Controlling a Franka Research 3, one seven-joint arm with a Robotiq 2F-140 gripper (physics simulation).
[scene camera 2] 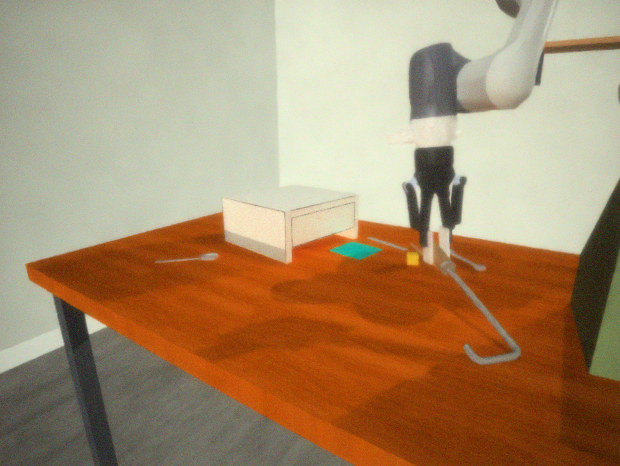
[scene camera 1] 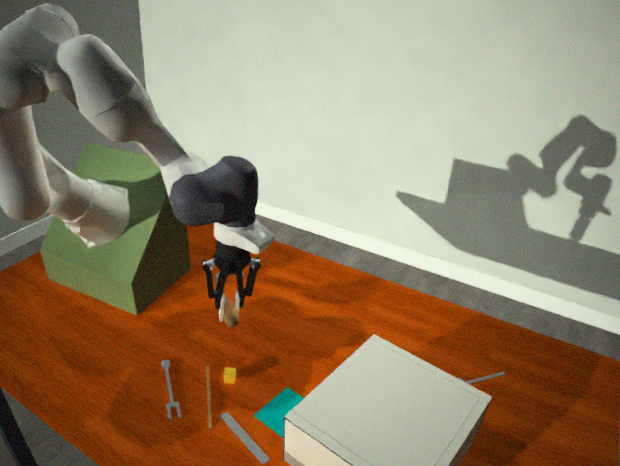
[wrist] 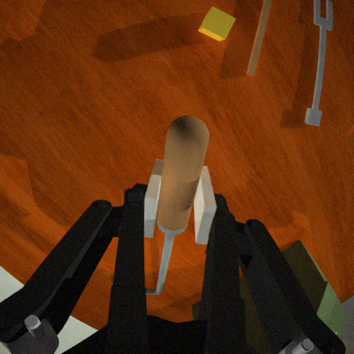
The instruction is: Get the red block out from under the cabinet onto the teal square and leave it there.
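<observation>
My gripper [scene camera 1: 229, 311] [scene camera 2: 437, 249] [wrist: 178, 177] is shut on the wooden handle of a hook tool [scene camera 1: 231, 317] [scene camera 2: 478, 299] [wrist: 186, 150]. The tool's grey shaft slants toward the robot's base and ends in a bent hook, seen in scene camera 2. The tool appears raised off the table. The pale cabinet [scene camera 1: 390, 395] [scene camera 2: 254, 220] stands away from the gripper, with a low gap under its front. The teal square [scene camera 1: 277, 408] [scene camera 2: 353, 250] lies flat in front of that gap. The red block cannot be made out in any view; the cabinet's underside is mostly hidden.
A yellow cube [scene camera 1: 229, 375] [scene camera 2: 411, 258] [wrist: 218, 22] lies near the gripper. A thin stick [scene camera 1: 209, 400] [wrist: 259, 40], a forked grey tool [scene camera 1: 169, 388] [wrist: 320, 70] and a flat grey bar [scene camera 1: 244, 436] lie beyond. A spoon [scene camera 2: 208, 256] lies beside the cabinet. The green base [scene camera 1: 160, 265] stands behind.
</observation>
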